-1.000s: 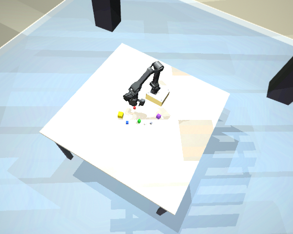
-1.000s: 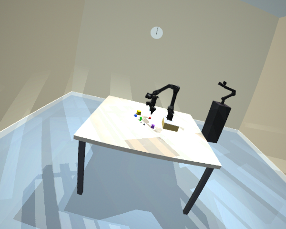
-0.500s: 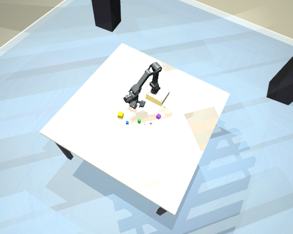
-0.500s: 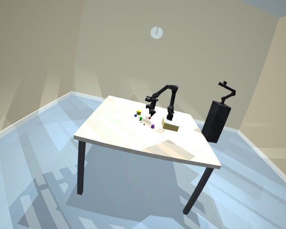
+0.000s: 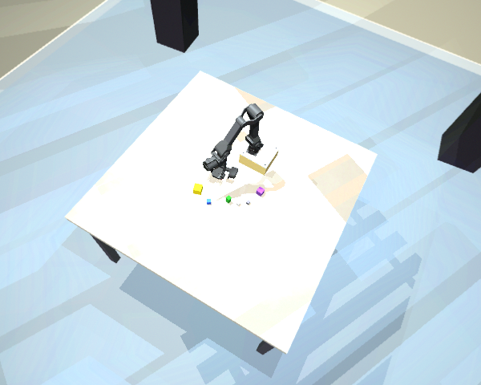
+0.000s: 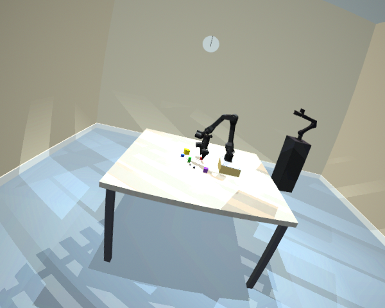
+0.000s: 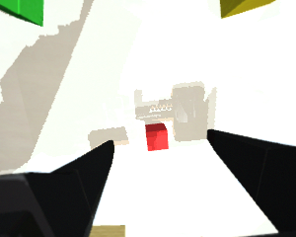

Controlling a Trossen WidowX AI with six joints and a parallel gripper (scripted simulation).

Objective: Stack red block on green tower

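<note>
My gripper tip is 1 cm above the red block. The rest, counted from my gripper tip: purple cube 24 cm to the left, 1 cm below, 1 cm behind; then yellow cube 13 cm ahead, 8 cm to the right; then blue cube 17 cm ahead, 1 cm to the left, 1 cm below.
</note>
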